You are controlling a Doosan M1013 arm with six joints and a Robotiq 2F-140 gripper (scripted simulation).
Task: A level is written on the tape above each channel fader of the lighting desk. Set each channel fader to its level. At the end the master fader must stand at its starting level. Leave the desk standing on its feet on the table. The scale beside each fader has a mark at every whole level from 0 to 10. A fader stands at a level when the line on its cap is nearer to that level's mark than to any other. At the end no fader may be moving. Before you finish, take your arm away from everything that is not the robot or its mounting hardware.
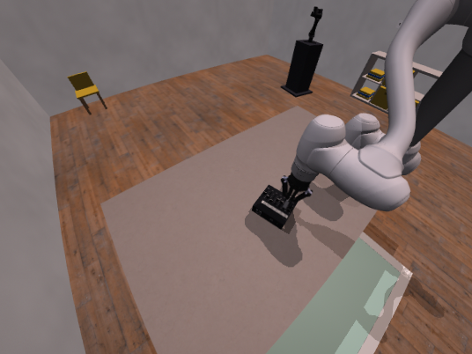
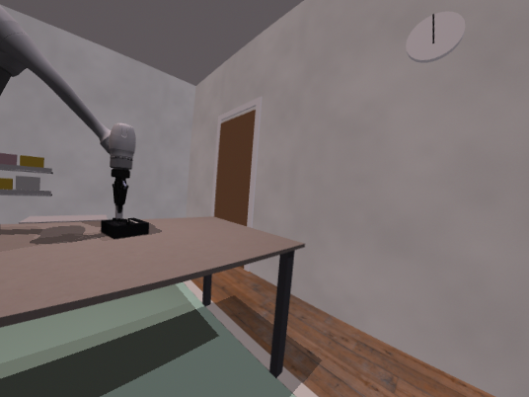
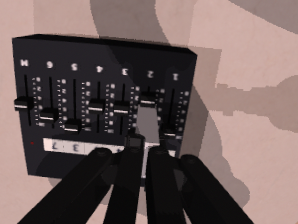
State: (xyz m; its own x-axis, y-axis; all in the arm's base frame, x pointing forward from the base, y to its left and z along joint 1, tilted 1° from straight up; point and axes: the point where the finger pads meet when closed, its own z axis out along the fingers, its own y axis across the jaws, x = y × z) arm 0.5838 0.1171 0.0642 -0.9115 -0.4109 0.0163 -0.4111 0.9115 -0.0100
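Right now my hand is 4 cm short of the fader, 5 cm to the left of it and 3 cm above it. The rest, counted from my hand: master fader cap 4 cm ahead, 10 cm to the right, 3 cm below.
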